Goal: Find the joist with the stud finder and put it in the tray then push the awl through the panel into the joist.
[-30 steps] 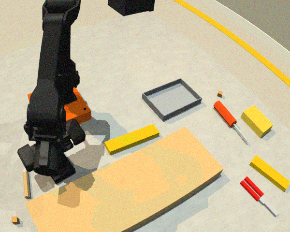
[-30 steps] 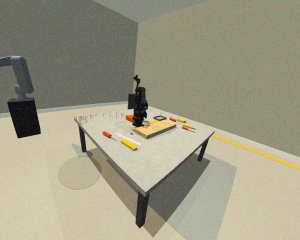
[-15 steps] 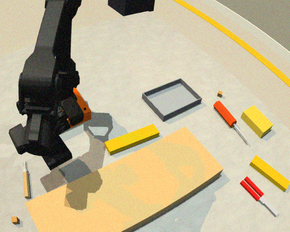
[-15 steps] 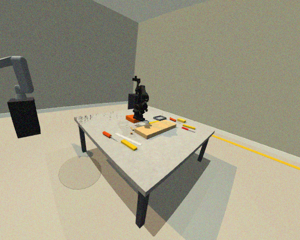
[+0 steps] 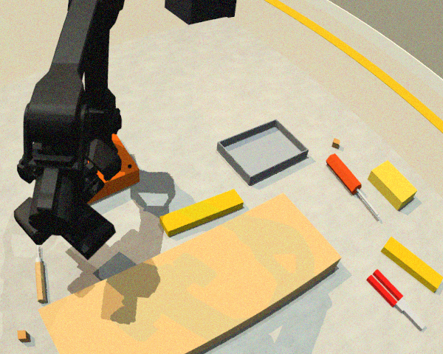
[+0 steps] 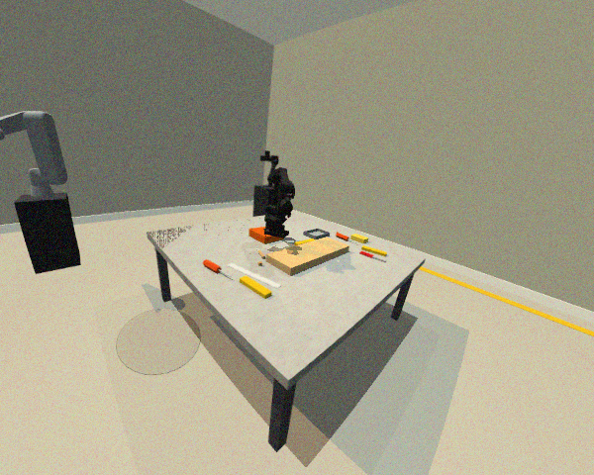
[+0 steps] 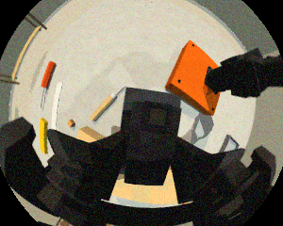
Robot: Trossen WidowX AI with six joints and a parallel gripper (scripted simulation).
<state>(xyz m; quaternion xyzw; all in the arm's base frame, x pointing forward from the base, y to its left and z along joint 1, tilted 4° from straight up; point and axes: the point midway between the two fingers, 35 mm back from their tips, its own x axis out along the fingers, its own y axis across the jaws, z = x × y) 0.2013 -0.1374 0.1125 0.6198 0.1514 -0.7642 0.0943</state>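
The stud finder is 10 mm behind my gripper tip and 20 mm above it. Round my gripper tip: awl: 10 mm behind, 90 mm to the right, 120 mm below; then grey tray: 40 mm behind, 450 mm to the left, 110 mm below.
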